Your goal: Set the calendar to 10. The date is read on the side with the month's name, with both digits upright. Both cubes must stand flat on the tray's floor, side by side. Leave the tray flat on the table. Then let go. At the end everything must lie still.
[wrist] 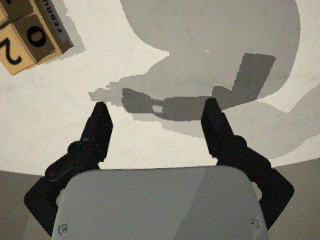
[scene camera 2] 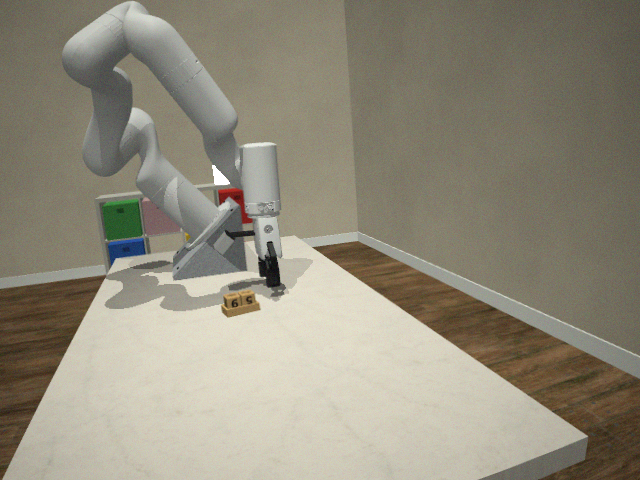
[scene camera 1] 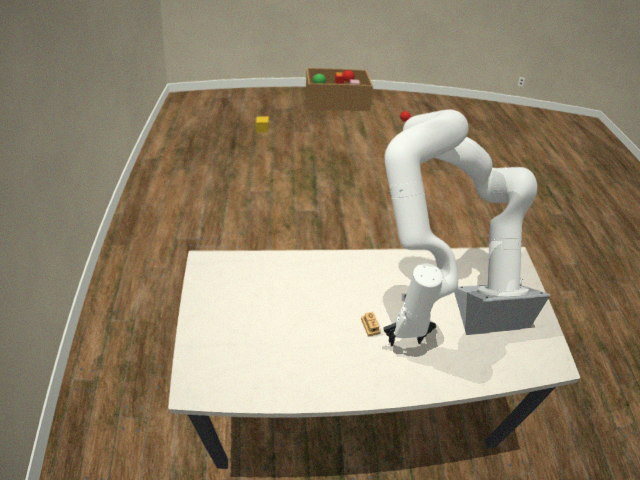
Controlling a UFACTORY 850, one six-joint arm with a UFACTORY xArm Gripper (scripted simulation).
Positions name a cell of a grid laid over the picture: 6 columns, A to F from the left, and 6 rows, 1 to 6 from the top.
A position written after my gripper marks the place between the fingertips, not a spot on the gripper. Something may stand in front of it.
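I can see my gripper in scene camera 1 (D5). It is visible to me in scene camera 2 (C4) as well, and the wrist view (C3) shows the gripper too.
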